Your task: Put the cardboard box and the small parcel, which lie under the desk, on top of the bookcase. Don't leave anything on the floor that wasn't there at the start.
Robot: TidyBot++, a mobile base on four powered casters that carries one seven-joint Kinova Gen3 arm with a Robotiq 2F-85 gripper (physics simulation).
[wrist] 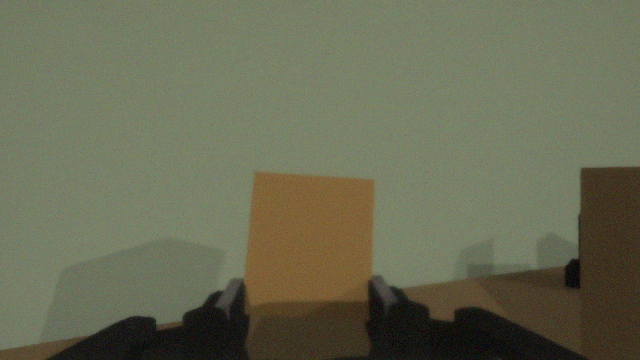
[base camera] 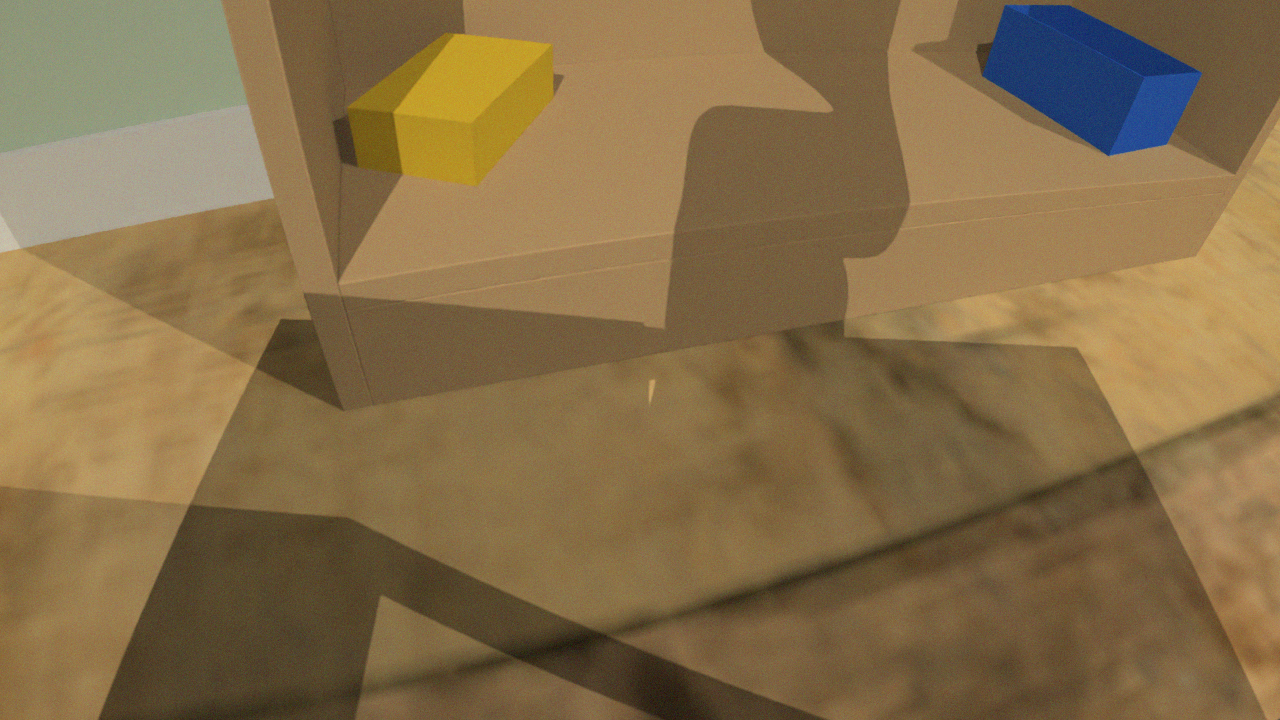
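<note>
My gripper is shut on an orange-tan box, which looks like the small parcel, and holds it upright in front of the green wall. The bookcase shows its bottom shelf in the base camera view and part of its top surface low in the wrist view. A brown box, which looks like the cardboard box, stands on the top at the right edge, apart from the held parcel. Whether the held parcel touches the top is hidden behind the fingers.
A small black object shows beside the brown box, partly hidden. A yellow block and an open blue bin sit on the bottom shelf. A green wall stands behind. Shadows fall across the floor.
</note>
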